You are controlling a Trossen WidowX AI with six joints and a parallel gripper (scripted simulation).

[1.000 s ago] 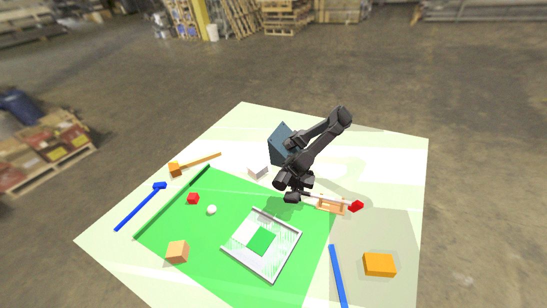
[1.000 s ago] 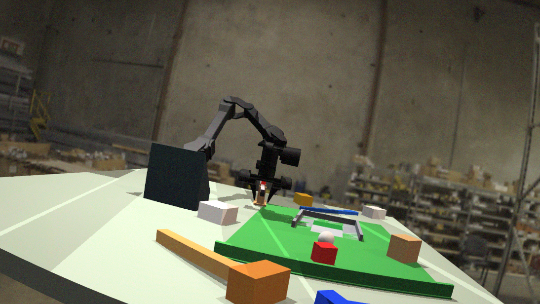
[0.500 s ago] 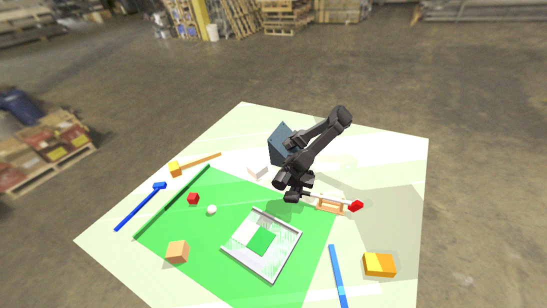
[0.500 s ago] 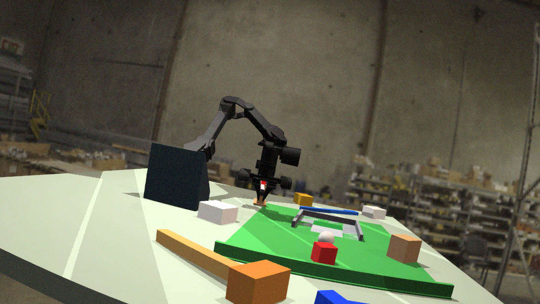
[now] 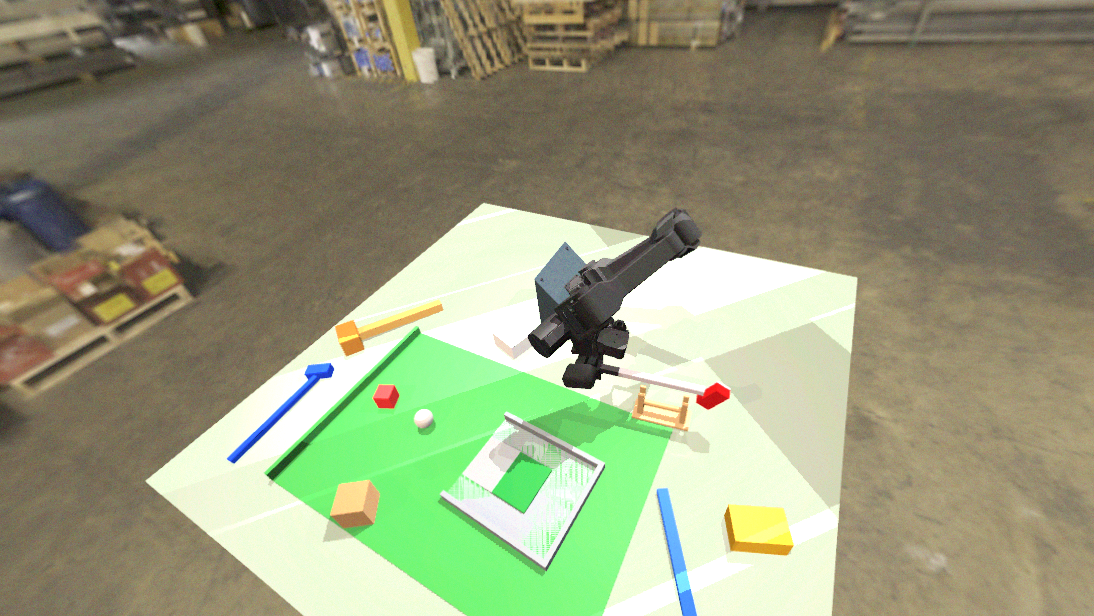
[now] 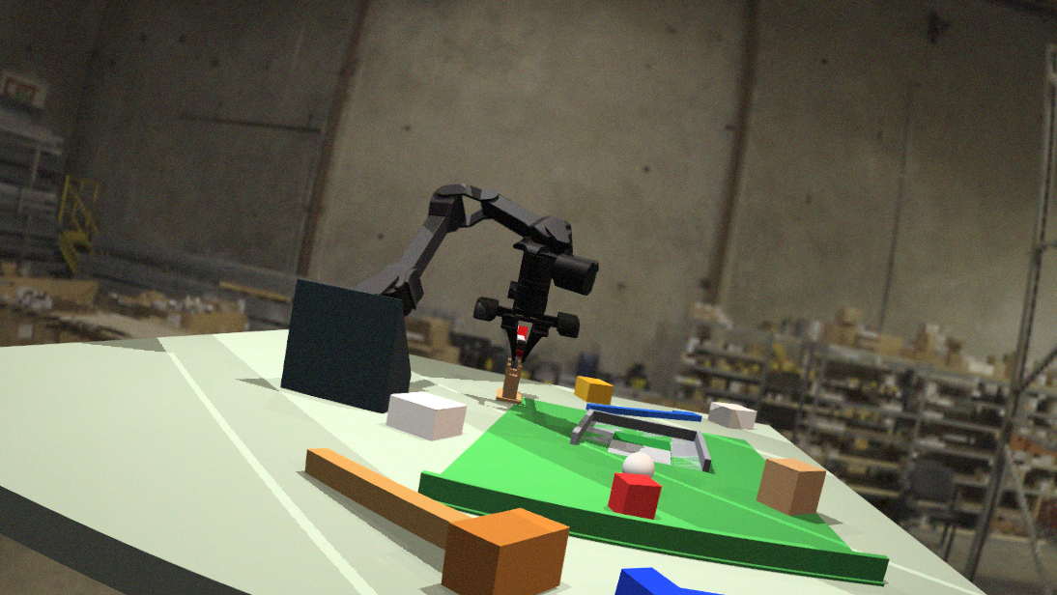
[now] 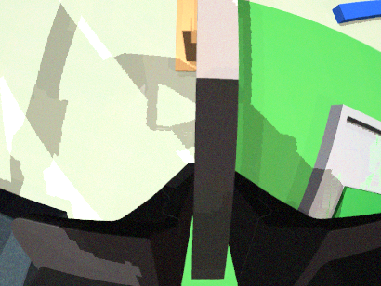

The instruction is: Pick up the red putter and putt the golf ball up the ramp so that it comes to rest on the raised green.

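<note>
Right now the red putter is 110 mm to the left of my gripper tip, 30 mm behind it and 20 mm above it. From my gripper tip the other things lie so: white golf ball (320 mm to the right, 250 mm ahead, 70 mm below); wooden rack (130 mm to the left, 60 mm below, 30 mm behind); yellow block (360 mm to the left, 120 mm ahead, 70 mm below).
</note>
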